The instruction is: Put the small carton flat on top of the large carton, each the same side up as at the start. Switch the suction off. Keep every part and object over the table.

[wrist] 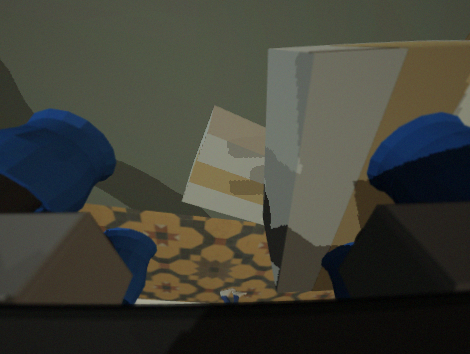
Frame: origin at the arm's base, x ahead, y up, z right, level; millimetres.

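Seen in the pictures: hand, tool point: (234, 204).
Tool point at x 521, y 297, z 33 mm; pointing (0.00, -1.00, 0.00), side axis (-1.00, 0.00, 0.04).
Note:
Pixels of each thing's top centre, then the offset from my tool point to it. Level surfaces: height alone.
- small carton, top centre: (385, 224) dz -1, dx -77, dy +13 mm
- large carton, top centre: (269, 197) dz -171, dx -76, dy -193 mm
- plain grey-green surface, surface height: dy -350 mm
My gripper (240, 212) has blue suction cups, which show at the left and right of the wrist view. It holds the small carton (332, 145) at the right-hand cups. This carton is white and grey with a wide ochre band, looks large because it is close, and runs out of view at the right. The large carton (215, 150) is farther away near the middle of the view, with pinkish-tan, white and ochre bands. Dark shadow patches lie on it. Its right part is hidden behind the small carton, and a gap between the two cannot be judged.
A plain grey-green surface (165, 60) fills the upper background, with dark shadows at the left. An orange flower-patterned surface (215, 250) shows below the large carton. A small white and blue object (231, 294) shows at the lower middle, partly hidden by the dark gripper body.

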